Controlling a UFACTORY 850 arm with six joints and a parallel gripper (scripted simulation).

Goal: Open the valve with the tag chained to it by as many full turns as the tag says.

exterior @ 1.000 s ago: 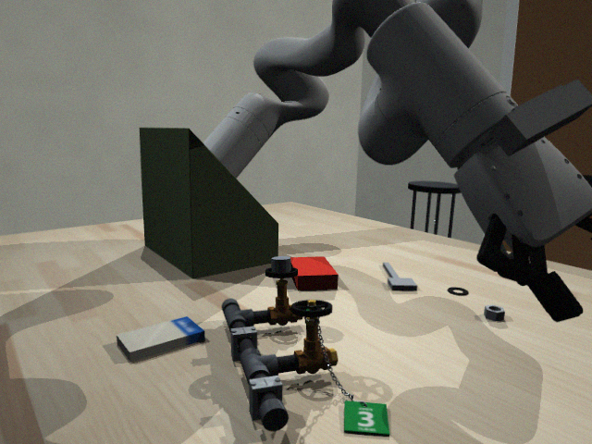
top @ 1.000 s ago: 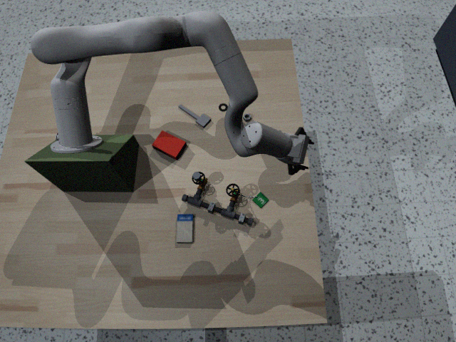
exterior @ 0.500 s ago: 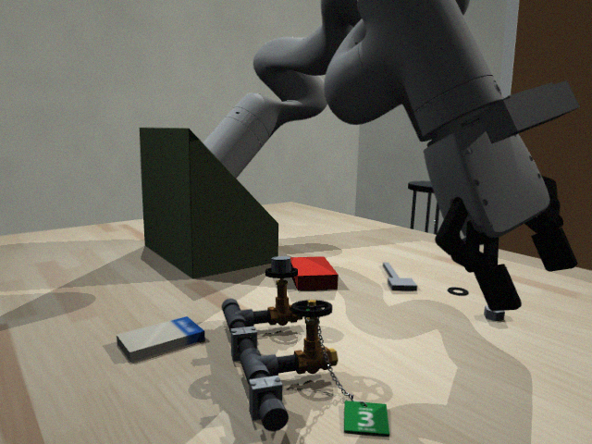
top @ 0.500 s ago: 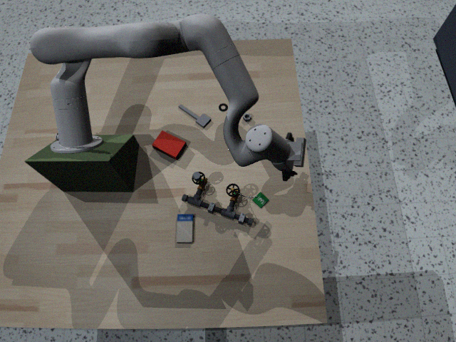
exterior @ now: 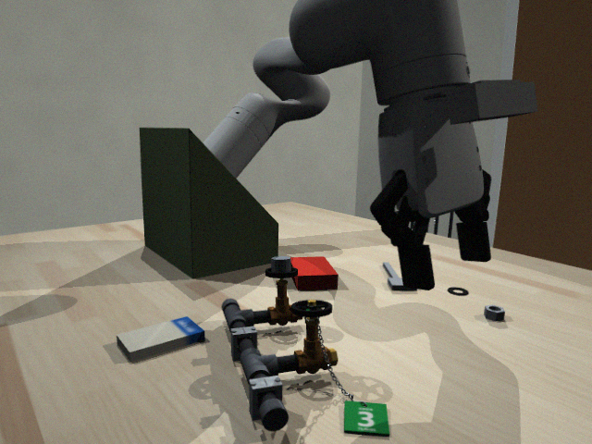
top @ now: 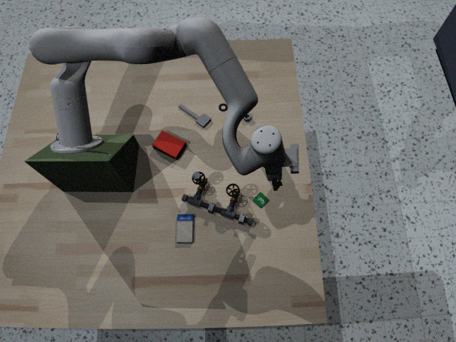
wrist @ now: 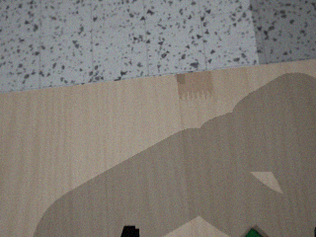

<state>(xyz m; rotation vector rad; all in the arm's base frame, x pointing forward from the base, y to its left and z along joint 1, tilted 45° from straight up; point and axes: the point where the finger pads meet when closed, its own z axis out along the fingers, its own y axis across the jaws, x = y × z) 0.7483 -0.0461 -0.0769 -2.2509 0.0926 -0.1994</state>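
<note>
The green tag is 180 mm below my hand, 50 mm behind it and 40 mm to the right of it. From my hand the other things lie so: red block (430 mm behind, 180 mm to the left, 170 mm below); then grey-and-blue block (340 mm behind, 180 mm below, 170 mm to the right); then grey bar tool (330 mm to the left, 330 mm behind, 180 mm below).
</note>
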